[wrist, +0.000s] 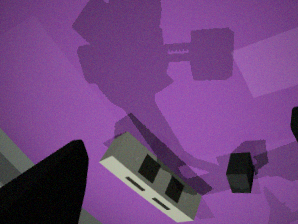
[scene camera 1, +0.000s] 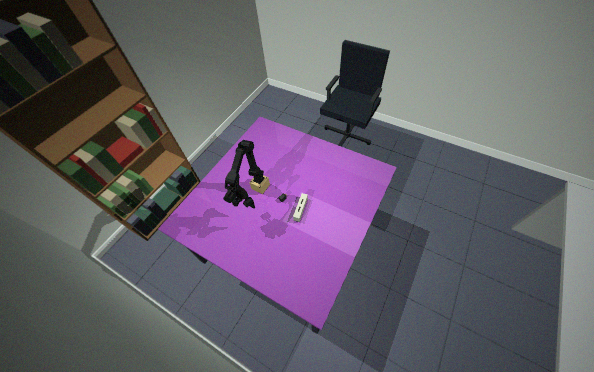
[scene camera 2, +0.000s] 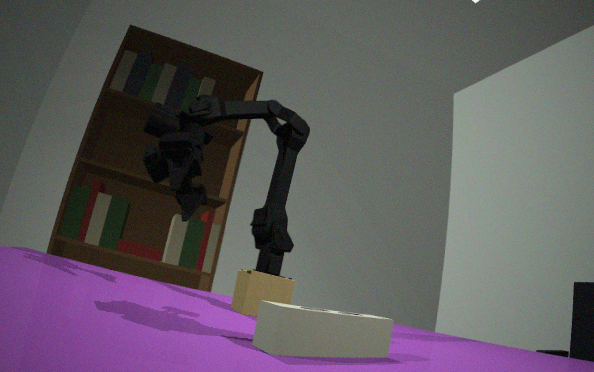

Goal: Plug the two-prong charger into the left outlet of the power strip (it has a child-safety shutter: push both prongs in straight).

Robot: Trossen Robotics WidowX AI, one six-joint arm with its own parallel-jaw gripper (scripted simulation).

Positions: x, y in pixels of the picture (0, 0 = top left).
Labels:
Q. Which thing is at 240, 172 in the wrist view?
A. A two-prong charger.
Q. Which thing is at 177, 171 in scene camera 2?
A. My gripper.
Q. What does my gripper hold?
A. Nothing.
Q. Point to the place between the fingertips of my gripper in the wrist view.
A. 193, 134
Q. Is my gripper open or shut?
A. Open.

